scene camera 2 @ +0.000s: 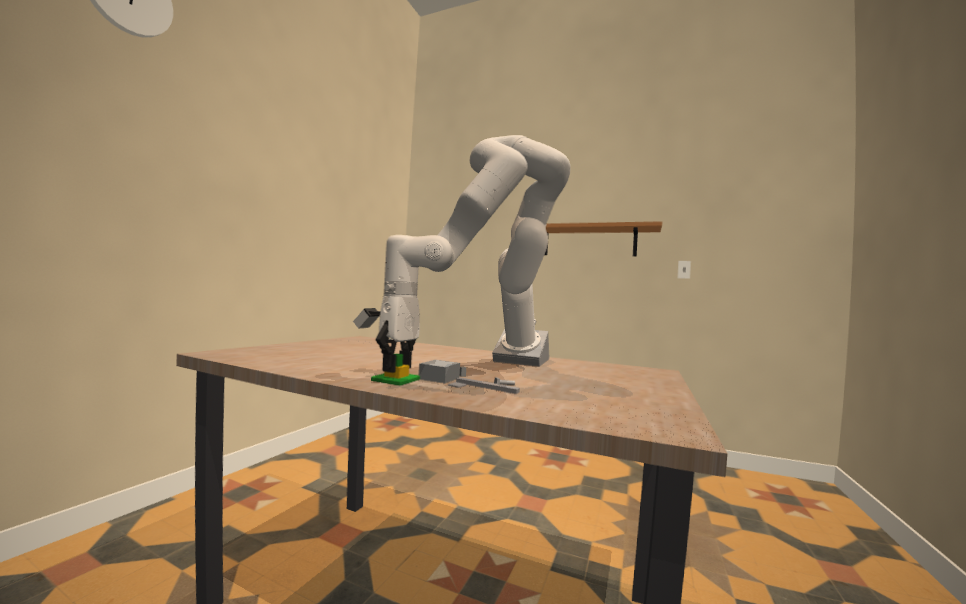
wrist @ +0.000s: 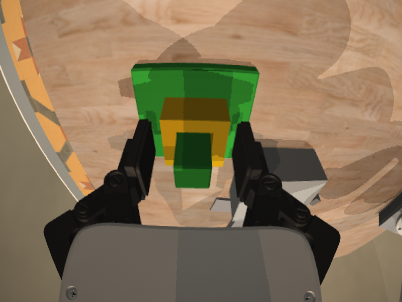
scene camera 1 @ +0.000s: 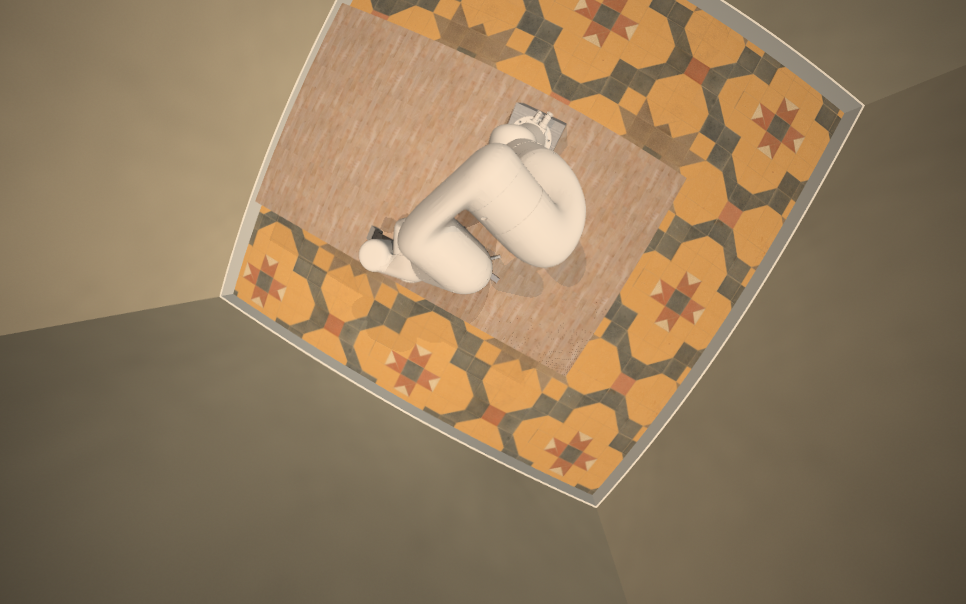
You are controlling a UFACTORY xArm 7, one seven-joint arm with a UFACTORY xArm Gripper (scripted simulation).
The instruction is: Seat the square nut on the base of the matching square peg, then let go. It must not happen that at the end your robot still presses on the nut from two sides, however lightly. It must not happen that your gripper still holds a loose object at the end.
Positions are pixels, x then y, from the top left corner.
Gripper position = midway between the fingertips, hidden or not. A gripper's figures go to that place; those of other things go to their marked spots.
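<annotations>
Grey block [scene camera 2: 440,371], 89 cm from the lens. My gripper [scene camera 2: 397,369], 90 cm from the lens.
</annotations>
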